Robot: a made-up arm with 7 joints.
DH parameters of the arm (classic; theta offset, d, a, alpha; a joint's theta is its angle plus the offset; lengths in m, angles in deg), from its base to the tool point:
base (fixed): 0 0 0 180
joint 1: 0 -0.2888 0 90
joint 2: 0 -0.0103 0 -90
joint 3: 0 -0.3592 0 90
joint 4: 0 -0.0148 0 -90
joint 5: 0 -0.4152 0 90
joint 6: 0 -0.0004 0 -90
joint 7: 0 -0.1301 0 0
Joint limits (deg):
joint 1: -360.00..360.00
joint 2: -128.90..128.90
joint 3: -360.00..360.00
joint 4: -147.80..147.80
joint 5: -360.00..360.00
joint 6: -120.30..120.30
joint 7: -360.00..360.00
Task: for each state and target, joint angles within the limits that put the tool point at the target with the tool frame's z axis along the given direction. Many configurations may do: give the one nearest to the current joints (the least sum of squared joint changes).
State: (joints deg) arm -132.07 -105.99 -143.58 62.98 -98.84 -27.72 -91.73
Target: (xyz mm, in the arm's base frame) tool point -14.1 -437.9 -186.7 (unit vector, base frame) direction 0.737 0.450 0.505
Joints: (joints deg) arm -132.95 -98.23 -151.75 85.89 -107.88 -31.47 -91.73
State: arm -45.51 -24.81 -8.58 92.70 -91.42 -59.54 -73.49
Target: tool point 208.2 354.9 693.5 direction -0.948 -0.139 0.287
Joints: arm -56.75 -9.37 -19.42 86.71 -114.93 -73.33 -73.49
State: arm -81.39 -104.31 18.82 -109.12 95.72 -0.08 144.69
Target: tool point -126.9 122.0 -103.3 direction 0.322 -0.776 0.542
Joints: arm -73.32 -106.72 20.27 -129.18 124.25 -17.87 144.69
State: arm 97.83 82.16 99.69 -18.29 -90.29 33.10 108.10
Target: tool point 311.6 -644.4 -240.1 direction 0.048 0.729 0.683
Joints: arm 63.44 123.09 131.16 -7.21 -59.96 28.60 108.10
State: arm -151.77 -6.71 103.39 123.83 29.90 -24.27 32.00
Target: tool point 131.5 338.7 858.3 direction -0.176 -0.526 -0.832
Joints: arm -169.16 35.06 136.33 91.89 2.23 -41.62 32.00
